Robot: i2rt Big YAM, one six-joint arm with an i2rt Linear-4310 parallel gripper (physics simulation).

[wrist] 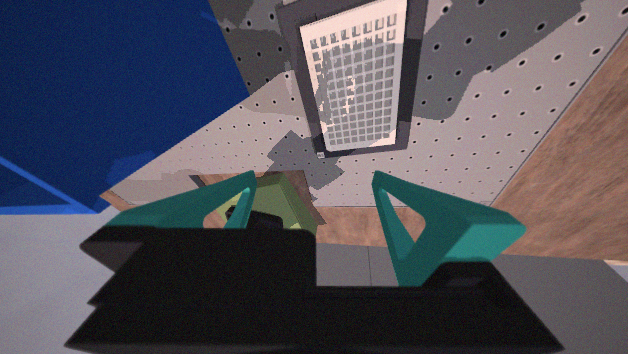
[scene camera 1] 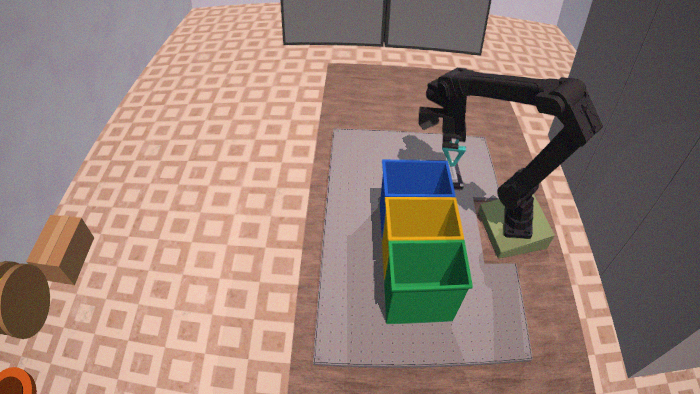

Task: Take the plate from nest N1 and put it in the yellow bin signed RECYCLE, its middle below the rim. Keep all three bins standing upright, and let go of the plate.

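Places are measured from the arm's base along level axes (x up, y back, z right), in metres.
Pixels of known places: gripper, fingertip midpoint: (wrist: 314, 177) (scene camera 1: 452, 157); arm's base at its link origin: (wrist: 257, 225) (scene camera 1: 518, 221).
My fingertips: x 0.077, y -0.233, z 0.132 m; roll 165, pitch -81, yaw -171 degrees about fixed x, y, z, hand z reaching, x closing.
Note:
For each thing: its top centre in the pictures, then the offset to it from my fingertips. "*": a spot on its surface instead. Level surfaces: height alone.
- dark nest frame at a spot on its surface: (wrist: 409, 90) * dx -0.102, dy -0.044, dz +0.082 m
- nest at a spot on its surface: (scene camera 1: 457, 181) * dx -0.096, dy +0.033, dz +0.002 m
- yellow bin at its top centre: (scene camera 1: 424, 217) dx +0.066, dy -0.057, dz -0.309 m
- blue bin at its top centre: (scene camera 1: 418, 177) dx +0.066, dy -0.090, dz -0.181 m
- green bin at its top centre: (scene camera 1: 430, 263) dx +0.066, dy -0.024, dz -0.438 m
- grey pegboard mat at its surface level: dx -0.113 m
A white plate with a grid of square wells (wrist: 357, 82) lies in a dark nest frame (wrist: 409, 90) on the pegboard mat. In the scene view the nest (scene camera 1: 458, 181) shows partly, beside the blue bin's right side. My gripper (scene camera 1: 454, 165) (wrist: 314, 177) is open and empty, with teal fingers wide apart, above the mat near the nest. The yellow bin (scene camera 1: 423, 218) stands upright between the blue bin (scene camera 1: 416, 178) (wrist: 110, 90) and the green bin (scene camera 1: 420, 305). The yellow bin's sign does not show.
The bins stand in a row on the grey pegboard mat (scene camera 1: 345, 300) (wrist: 475, 145). The arm's green base block (scene camera 1: 520, 245) (wrist: 285, 200) is right of the yellow bin. The blue bin's wall rises close to the nest. Grey cabinets (scene camera 1: 332, 22) stand at the back.

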